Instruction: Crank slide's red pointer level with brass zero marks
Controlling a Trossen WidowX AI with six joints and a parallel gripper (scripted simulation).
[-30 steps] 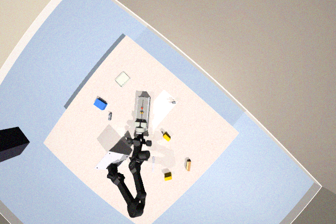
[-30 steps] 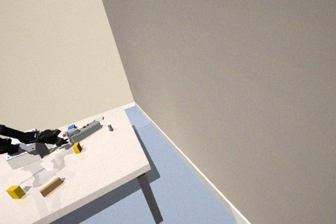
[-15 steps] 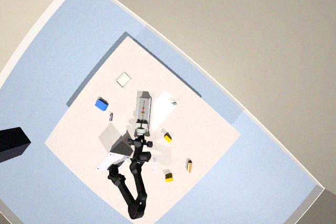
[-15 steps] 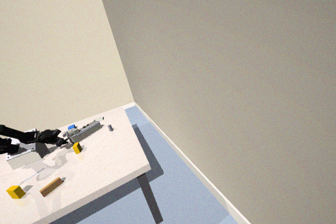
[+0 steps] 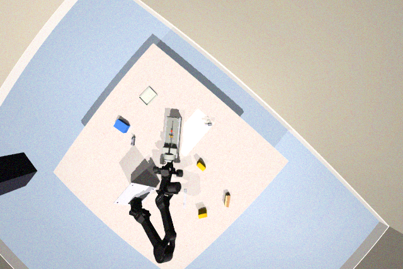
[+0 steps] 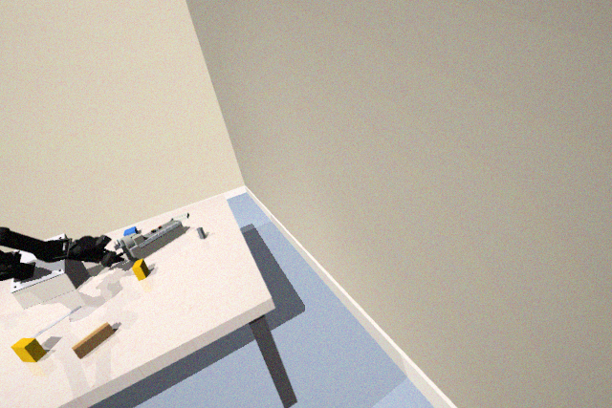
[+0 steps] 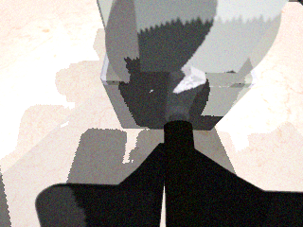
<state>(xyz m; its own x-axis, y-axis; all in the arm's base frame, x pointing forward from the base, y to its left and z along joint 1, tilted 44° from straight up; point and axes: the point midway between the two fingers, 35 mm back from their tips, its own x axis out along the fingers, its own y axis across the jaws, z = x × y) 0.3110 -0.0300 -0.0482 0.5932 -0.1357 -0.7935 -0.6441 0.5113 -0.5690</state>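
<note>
Now: gripper tip 30 mm below the dark brown crank handle, 10 mm to the left of it and 10 mm past it. Also, from my gripper tip: blue block 410 mm to the left, 100 mm behind, 10 mm below; then crank 40 mm above; then red pointer 150 mm ahead, 130 mm to the left, 50 mm above.
</note>
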